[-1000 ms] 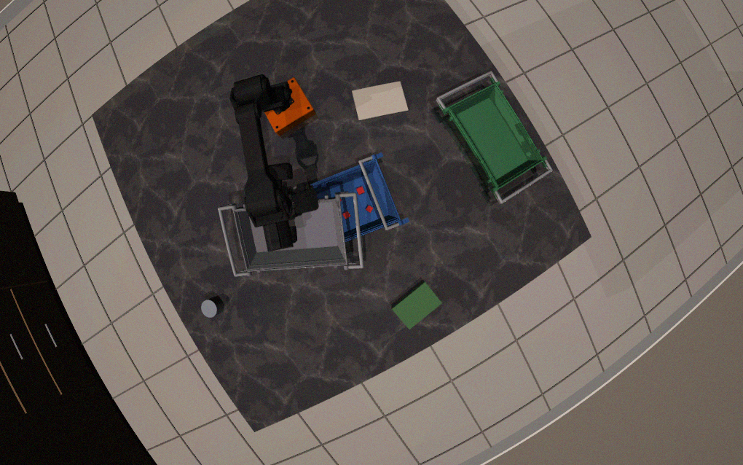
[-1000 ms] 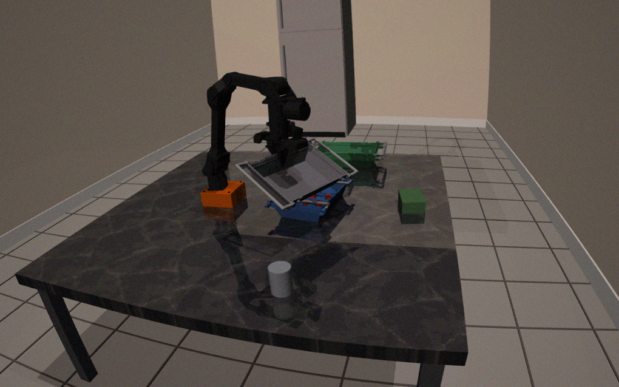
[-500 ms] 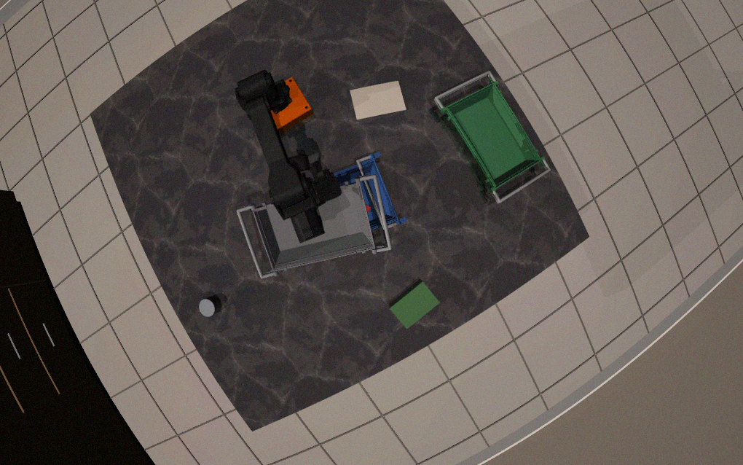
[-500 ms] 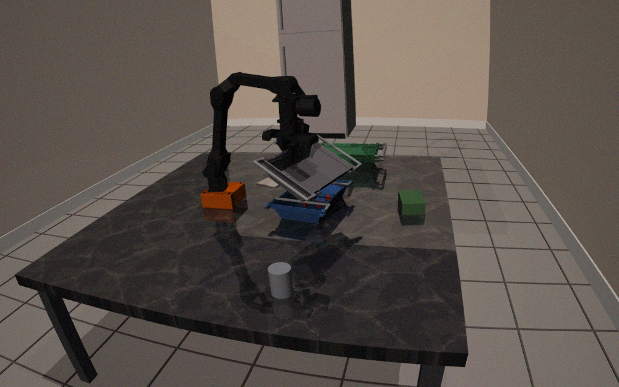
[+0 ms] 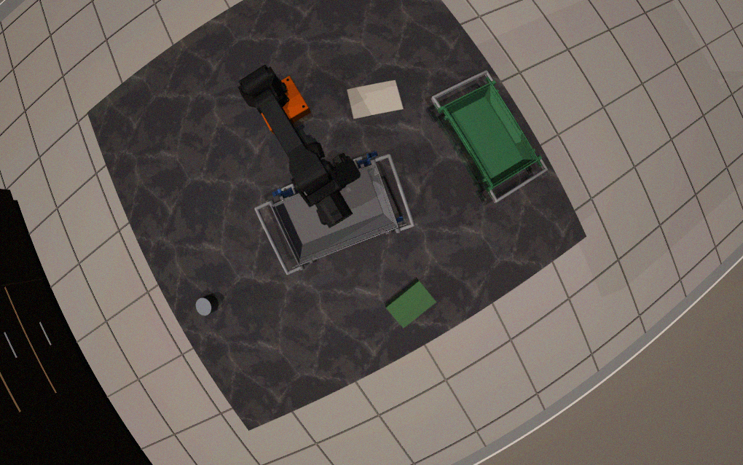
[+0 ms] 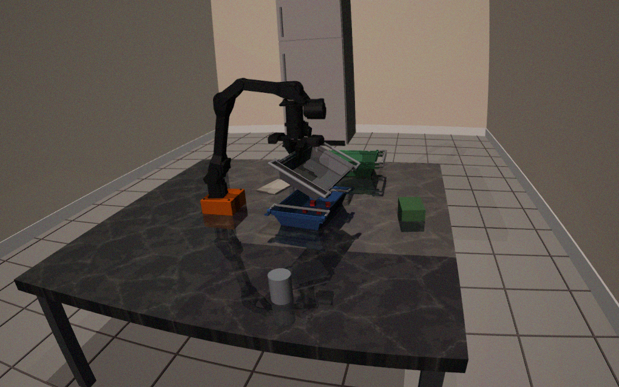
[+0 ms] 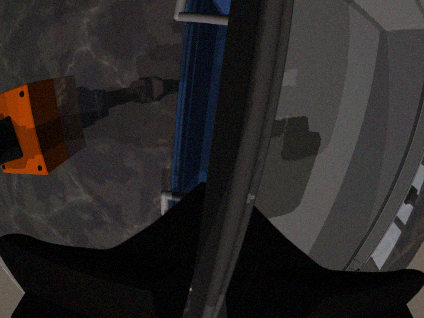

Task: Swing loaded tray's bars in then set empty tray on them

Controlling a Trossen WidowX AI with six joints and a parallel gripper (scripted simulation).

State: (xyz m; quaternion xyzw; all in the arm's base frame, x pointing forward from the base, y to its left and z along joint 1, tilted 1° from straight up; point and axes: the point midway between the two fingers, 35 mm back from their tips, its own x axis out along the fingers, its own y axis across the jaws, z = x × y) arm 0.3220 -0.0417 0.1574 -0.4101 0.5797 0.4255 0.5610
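Now: gripper tip 8 cm short of the grey tray, 2 cm to the left of it and 1 cm above it. The rest, counted from my gripper tip: green block (39 cm ahead, 2 cm to the right, 16 cm below); grey cylinder (2 cm ahead, 51 cm to the right, 15 cm below); beige sheet (14 cm behind, 27 cm to the left, 18 cm below).
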